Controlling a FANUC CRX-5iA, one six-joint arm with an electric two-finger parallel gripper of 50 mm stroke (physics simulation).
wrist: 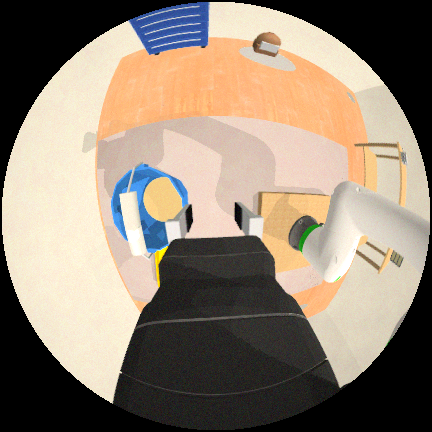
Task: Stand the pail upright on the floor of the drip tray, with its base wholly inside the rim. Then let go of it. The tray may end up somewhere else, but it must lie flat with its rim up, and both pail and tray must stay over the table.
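Places are measured from the arm's base along level axes (x back, y right, z up), in centimetres.
Where they show: gripper, fingertip midpoint: (213,211); arm's base, origin of the base link: (302,232).
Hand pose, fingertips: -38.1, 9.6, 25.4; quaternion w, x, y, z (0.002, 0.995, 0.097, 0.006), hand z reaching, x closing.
Note:
Each offset is from my fingertips to the top centre of the thing, as dx, dy, dz. "*": to the spot under its first point. Level surfaces: height alone.
The blue pail {* -16.0, -13.4, -20.5} (151,229) stands at the left in the wrist view, its mouth up and a tan round area inside it. Its white handle grip {-12.8, -4.8, -2.0} (131,217) lies over the pail's left side. A small strip of the yellow drip tray (159,269) shows below the pail; the rest of the tray is hidden by the pail and the gripper body, so how the base stands to the rim cannot be told. My gripper (213,211) is open and empty, to the right of the pail. Its left finger overlaps the pail's right edge in the view; whether they touch cannot be told.
A wooden board (280,255) bears the robot's base at the right, with the white arm (345,225) above it. A pale mat {dz -29.1} (310,150) lies on the orange wooden table (225,85). A blue slatted object (175,30) and a brown rounded object (267,39) are beyond the far edge.

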